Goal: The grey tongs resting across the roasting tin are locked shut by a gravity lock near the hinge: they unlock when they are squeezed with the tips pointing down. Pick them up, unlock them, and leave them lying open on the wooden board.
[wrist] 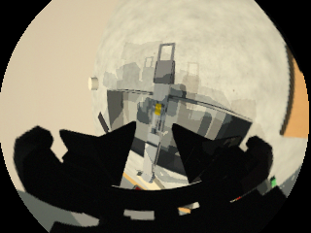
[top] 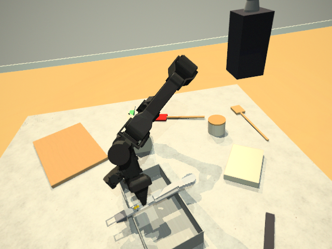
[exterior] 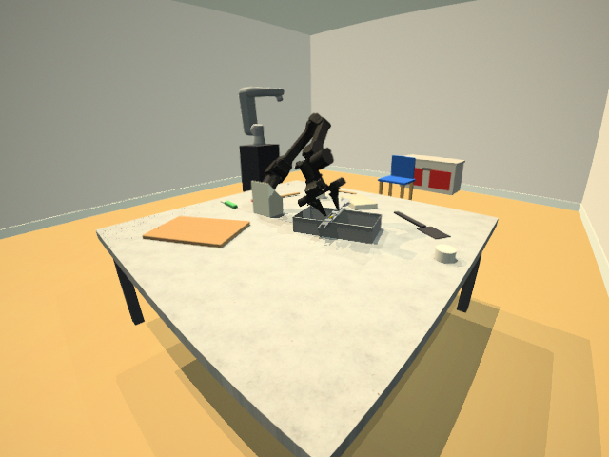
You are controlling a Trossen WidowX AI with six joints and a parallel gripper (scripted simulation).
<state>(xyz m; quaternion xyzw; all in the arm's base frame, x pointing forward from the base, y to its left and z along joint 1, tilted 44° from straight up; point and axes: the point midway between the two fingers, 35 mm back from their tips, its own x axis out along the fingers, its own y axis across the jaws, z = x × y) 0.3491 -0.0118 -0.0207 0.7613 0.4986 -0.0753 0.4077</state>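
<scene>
Right now the yellow lock piece is 2 cm to the right of my gripper tip, 1 cm below it and 1 cm ahead of it. Also, from my gripper tip: dark spatula: 29 cm to the left, 24 cm ahead, 8 cm below; then white puck: 40 cm ahead, 6 cm below, 4 cm to the left; then roasting tin: 5 cm below, 4 cm to the left.
</scene>
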